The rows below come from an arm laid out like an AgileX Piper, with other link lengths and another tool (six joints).
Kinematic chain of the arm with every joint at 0, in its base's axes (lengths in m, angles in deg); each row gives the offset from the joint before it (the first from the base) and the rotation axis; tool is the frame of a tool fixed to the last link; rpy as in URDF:
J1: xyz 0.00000 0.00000 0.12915 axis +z
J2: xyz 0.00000 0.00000 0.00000 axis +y
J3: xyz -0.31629 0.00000 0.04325 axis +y
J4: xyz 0.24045 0.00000 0.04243 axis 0.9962 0 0.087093
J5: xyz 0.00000 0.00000 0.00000 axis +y
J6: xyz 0.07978 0.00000 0.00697 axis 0.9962 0 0.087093
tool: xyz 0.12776 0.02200 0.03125 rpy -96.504 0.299 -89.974
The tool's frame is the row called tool.
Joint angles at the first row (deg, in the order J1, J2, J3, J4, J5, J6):
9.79 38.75 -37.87 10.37 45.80 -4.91
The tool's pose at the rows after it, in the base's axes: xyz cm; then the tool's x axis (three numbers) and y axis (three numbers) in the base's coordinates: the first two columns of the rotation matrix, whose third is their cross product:
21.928, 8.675, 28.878, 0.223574, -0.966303, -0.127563, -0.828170, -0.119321, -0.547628
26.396, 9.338, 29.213, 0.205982, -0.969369, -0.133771, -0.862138, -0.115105, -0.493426
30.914, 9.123, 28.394, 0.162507, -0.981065, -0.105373, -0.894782, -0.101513, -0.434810
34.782, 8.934, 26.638, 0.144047, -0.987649, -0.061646, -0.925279, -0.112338, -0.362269
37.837, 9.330, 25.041, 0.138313, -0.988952, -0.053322, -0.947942, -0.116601, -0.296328
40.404, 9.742, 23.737, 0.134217, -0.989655, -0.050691, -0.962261, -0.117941, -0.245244
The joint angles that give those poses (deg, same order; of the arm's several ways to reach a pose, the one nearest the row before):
9.79 49.50 -44.56 10.49 45.55 -4.79
9.79 60.11 -51.86 10.11 45.76 -3.95
9.79 69.97 -58.64 6.32 46.23 -0.69
9.79 79.19 -65.10 2.90 48.05 0.93
9.79 86.93 -71.35 2.32 50.58 1.30
9.79 93.37 -77.33 2.15 53.16 1.54

